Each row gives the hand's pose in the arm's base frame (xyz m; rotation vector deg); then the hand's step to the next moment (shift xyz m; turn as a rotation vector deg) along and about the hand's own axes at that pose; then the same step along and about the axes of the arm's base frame.
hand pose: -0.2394 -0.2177 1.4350 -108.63 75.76 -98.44
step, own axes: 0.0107 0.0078 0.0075 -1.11 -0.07 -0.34
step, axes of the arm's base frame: 0.0020 -0.0151 -0.0005 -0.15 0.99 -0.59
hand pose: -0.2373 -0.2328 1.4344 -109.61 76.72 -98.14
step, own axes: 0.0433 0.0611 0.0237 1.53 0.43 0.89
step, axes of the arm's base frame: -0.0118 -0.0748 -0.0209 0.42 -1.71 0.45
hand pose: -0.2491 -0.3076 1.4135 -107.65 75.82 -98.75
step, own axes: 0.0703 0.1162 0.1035 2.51 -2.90 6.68
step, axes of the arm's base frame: 0.0335 -0.1546 -0.0643 6.91 -2.76 1.99
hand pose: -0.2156 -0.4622 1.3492 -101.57 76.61 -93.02
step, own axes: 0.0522 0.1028 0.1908 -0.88 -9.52 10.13
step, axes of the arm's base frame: 0.1296 -0.1500 -0.1019 13.00 2.10 4.54
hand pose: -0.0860 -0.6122 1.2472 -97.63 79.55 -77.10
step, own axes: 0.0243 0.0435 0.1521 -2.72 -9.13 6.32
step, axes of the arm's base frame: 0.1233 -0.0614 -0.0815 9.40 4.33 4.86
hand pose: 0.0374 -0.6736 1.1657 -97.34 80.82 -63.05
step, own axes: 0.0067 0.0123 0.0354 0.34 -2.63 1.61
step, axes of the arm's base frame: 0.0272 -0.0099 -0.0247 2.59 0.15 1.70
